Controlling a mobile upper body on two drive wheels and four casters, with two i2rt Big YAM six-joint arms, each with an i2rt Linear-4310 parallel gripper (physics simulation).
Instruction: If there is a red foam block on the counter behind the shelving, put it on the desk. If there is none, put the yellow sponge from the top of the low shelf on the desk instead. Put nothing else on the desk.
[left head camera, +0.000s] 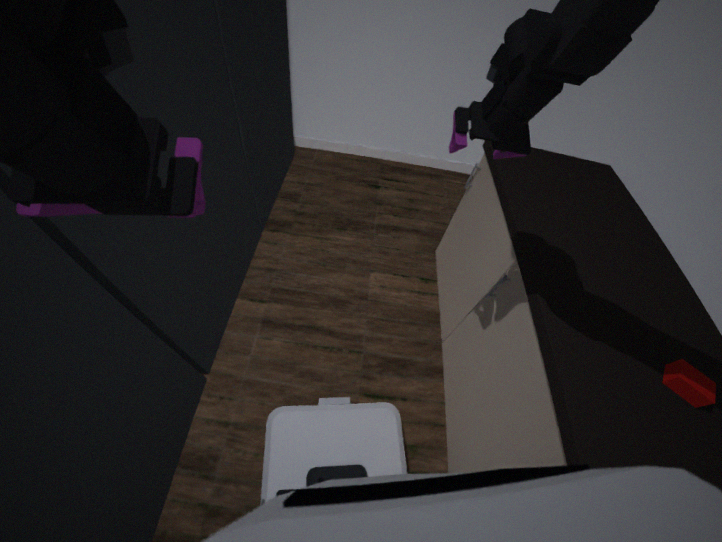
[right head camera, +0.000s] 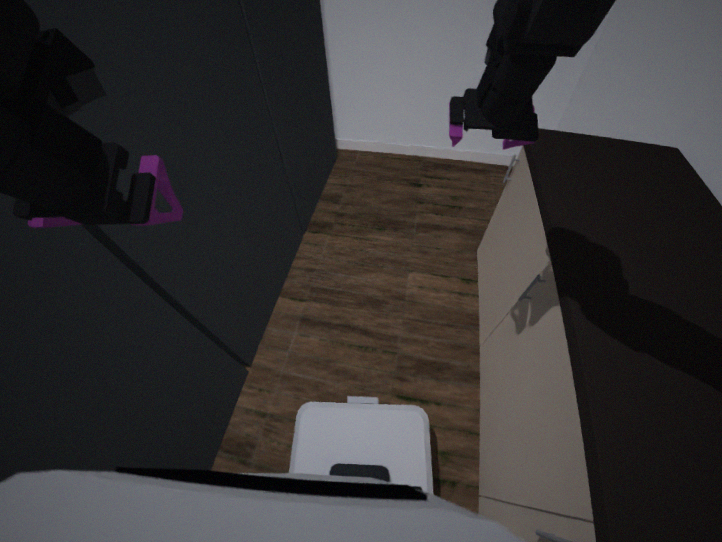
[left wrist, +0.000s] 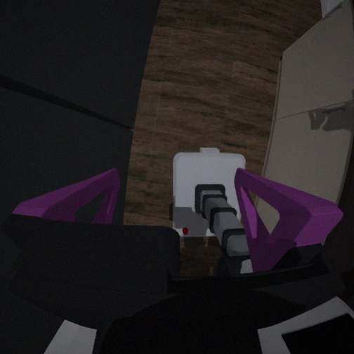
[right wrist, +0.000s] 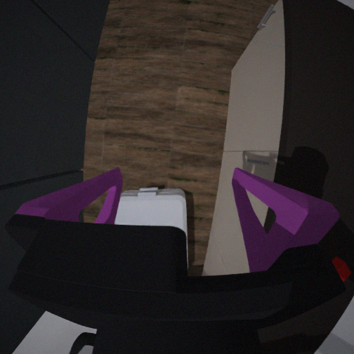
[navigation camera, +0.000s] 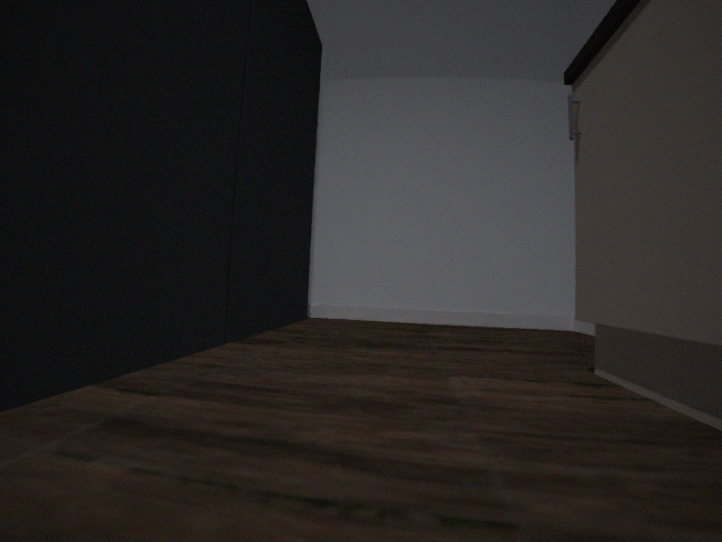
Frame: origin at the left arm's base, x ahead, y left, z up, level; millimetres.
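Seen in the pictures: left gripper, fingertip midpoint: (left head camera: 155, 206) (right head camera: 144, 215); right gripper, fingertip midpoint: (left head camera: 472, 153) (right head camera: 478, 144).
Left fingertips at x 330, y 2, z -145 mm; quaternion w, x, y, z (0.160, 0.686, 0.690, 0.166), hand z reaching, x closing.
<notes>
A point is followed by its place in that frame.
A red block (left head camera: 689, 383) {x 172, y -988, z -455 mm} (right wrist: 342, 268) lies on the dark top of the counter (left head camera: 589, 204) {x 814, y -1127, z -500 mm} (right head camera: 618, 180) {x 878, y -1064, z -500 mm} (right wrist: 320, 90), at the right of the left head and right wrist views. My right gripper (left head camera: 479, 152) {x 591, y -456, z -219 mm} (right head camera: 481, 144) {x 591, y -456, z -219 mm} (right wrist: 176, 174) is open and empty, near the far end of the counter and well away from the block. My left gripper (left head camera: 113, 212) (right head camera: 104, 220) (left wrist: 176, 174) is open and empty, in front of the dark panel at the left. The desk and the yellow sponge do not show in these views.
A tall dark panel (left head camera: 250, 134) {x 1543, y 211, z -767 mm} (right head camera: 279, 116) {x 1514, y 216, z -614 mm} (navigation camera: 174, 204) stands along the left side. The counter's beige front (left head camera: 489, 350) {x 403, y -735, z -817 mm} (navigation camera: 653, 233) {x 902, y -816, z -1057 mm}, with handles, lines the right side. A pale wall (right head camera: 408, 75) {x 2408, y -490, z -766 mm} (navigation camera: 443, 192) {x 2360, y -793, z -524 mm} closes the far end of the aisle. My white base (left head camera: 332, 431) {x 221, y -213, z -1150 mm} (right head camera: 361, 431) {x 217, y -226, z -1150 mm} stands between them.
</notes>
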